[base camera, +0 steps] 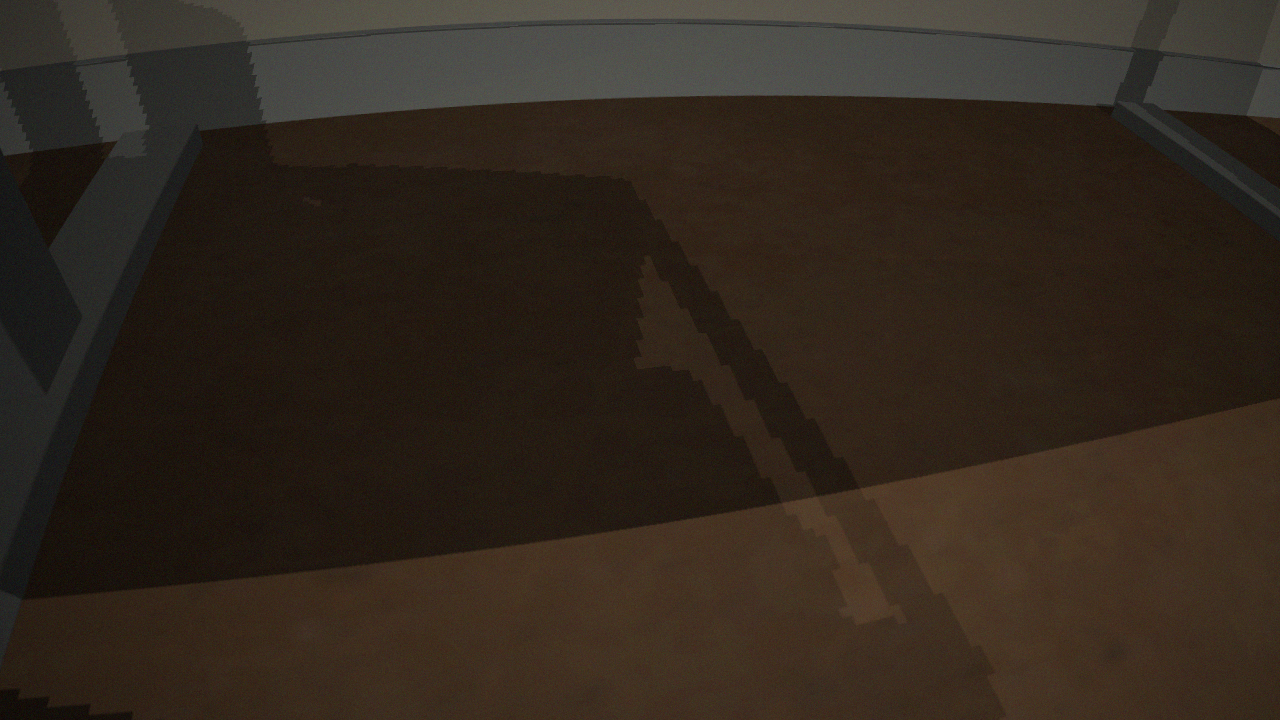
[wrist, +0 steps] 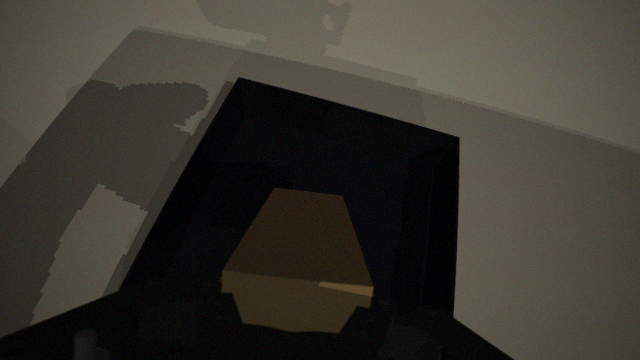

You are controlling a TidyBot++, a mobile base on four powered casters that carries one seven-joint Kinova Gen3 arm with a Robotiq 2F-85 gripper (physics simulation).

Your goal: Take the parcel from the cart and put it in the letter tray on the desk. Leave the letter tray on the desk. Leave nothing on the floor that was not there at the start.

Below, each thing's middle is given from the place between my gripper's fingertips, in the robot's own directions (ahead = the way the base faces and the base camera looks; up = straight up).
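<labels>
Here is the black letter tray [wrist: 400, 182], and my gripper is 4 cm short of it, 1 cm to the right of it and 10 cm above it. There is also the brown cardboard parcel [wrist: 299, 267], which I see 1 cm ahead of my hand and 1 cm to the left of it.
</labels>
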